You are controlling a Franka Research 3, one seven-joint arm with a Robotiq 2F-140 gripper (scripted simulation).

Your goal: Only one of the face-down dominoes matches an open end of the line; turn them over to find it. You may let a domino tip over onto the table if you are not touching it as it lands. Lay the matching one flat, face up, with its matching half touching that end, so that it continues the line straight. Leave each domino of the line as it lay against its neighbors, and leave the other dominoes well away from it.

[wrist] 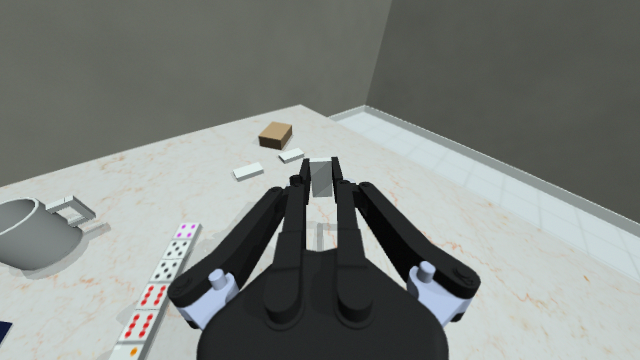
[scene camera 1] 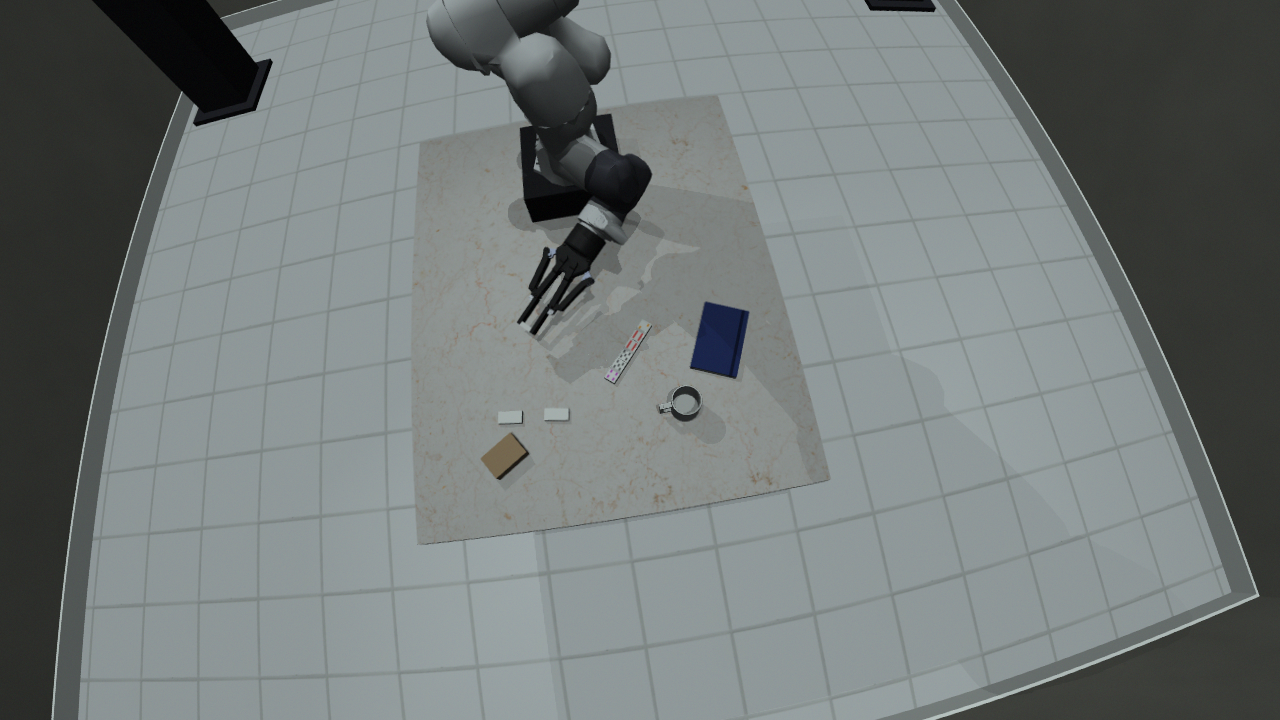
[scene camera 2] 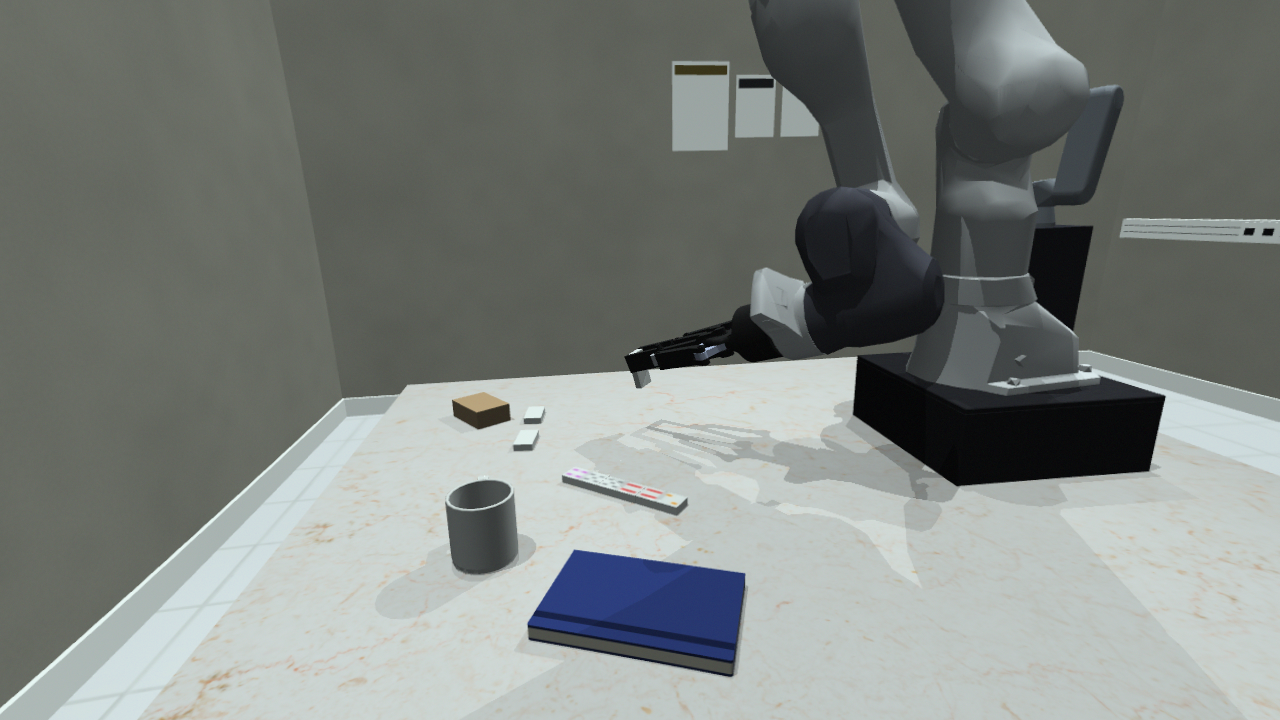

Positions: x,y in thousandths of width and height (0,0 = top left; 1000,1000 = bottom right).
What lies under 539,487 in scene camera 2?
My gripper.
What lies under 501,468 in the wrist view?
A white domino.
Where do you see a grey mug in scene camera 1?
537,555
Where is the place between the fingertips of my gripper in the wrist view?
At 502,465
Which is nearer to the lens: the blue book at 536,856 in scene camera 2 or the grey mug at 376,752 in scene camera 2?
The blue book.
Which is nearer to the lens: the blue book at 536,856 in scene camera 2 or the brown block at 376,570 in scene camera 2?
The blue book.
